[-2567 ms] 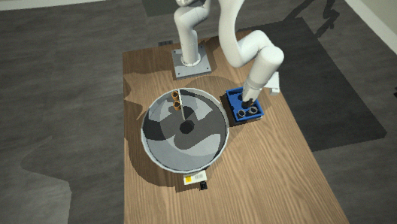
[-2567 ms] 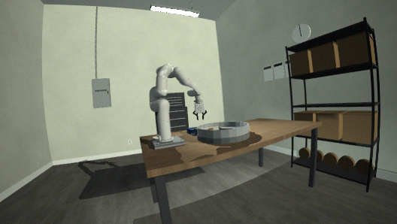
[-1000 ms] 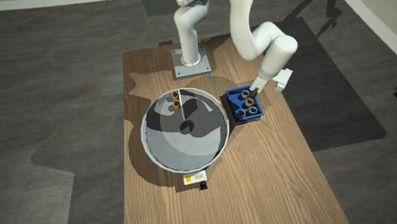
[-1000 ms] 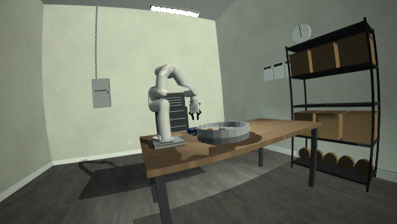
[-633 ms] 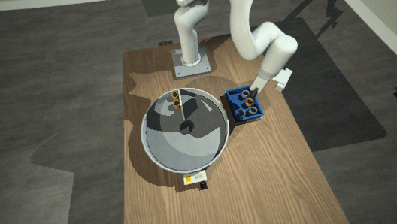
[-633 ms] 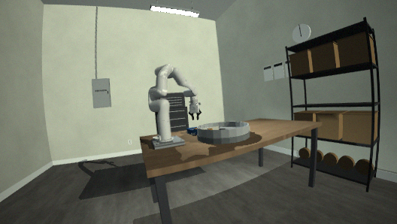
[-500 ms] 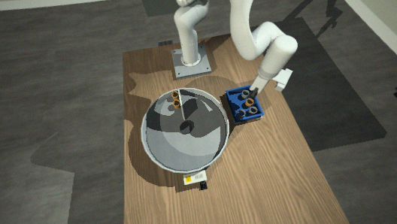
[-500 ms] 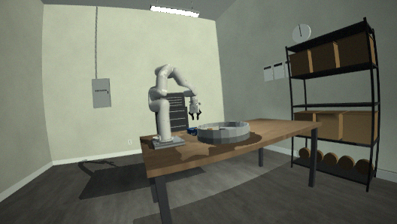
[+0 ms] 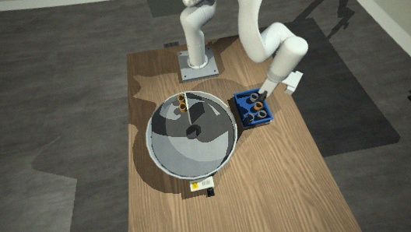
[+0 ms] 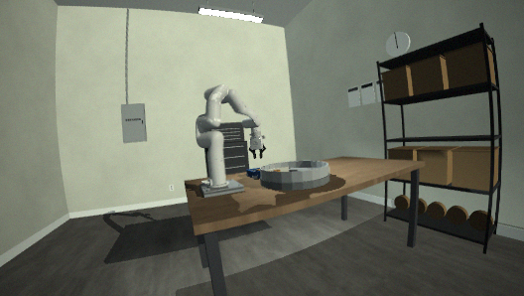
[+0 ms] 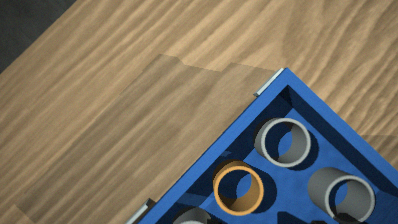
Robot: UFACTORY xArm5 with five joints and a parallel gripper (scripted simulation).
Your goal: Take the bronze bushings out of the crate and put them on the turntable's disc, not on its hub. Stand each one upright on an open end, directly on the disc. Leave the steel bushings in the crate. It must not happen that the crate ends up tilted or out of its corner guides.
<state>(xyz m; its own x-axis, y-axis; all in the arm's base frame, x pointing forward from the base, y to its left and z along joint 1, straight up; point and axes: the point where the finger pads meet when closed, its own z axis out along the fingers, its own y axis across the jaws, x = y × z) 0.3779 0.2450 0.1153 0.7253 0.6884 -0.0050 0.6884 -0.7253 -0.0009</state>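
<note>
The blue crate is 12 cm below my hand and 3 cm to the right of it. Also, from my hand: grey turntable disc 37 cm to the right, 9 cm below, 7 cm ahead.
</note>
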